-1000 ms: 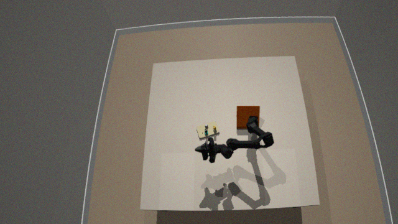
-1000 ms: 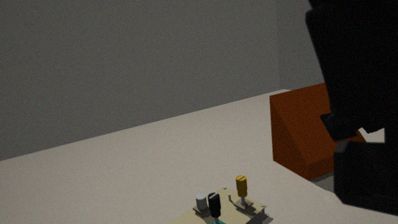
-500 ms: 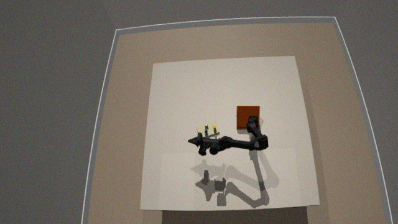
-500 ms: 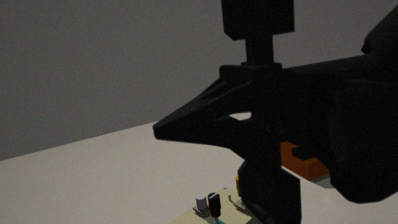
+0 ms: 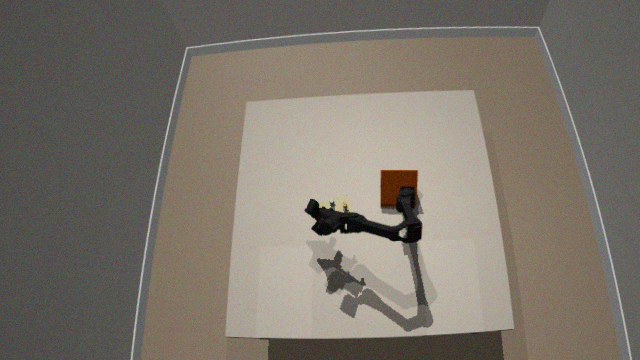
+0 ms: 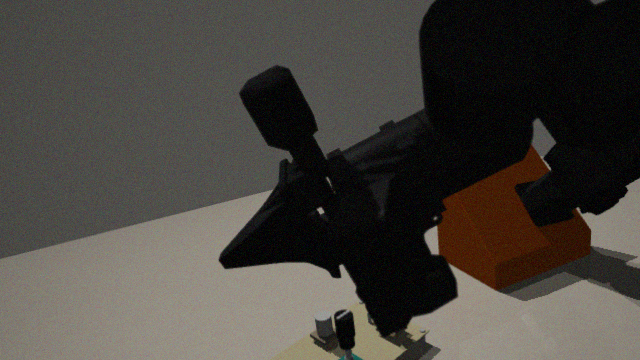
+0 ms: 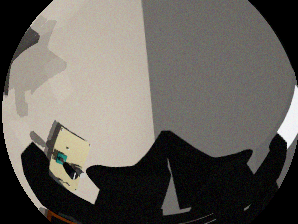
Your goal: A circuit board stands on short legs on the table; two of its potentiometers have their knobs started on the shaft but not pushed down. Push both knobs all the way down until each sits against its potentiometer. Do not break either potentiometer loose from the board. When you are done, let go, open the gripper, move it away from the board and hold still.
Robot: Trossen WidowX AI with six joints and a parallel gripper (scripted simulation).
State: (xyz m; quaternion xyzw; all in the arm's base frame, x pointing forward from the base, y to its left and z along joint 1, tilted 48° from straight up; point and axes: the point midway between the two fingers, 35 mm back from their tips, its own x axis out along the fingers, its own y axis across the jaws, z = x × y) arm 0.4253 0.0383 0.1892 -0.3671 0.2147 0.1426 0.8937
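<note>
The yellow knob is 160 mm behind my gripper tip, 80 mm to the right of it and 130 mm below it. The rest, counted from my gripper tip: black knob (100 mm behind, 50 mm to the right, 120 mm below).
</note>
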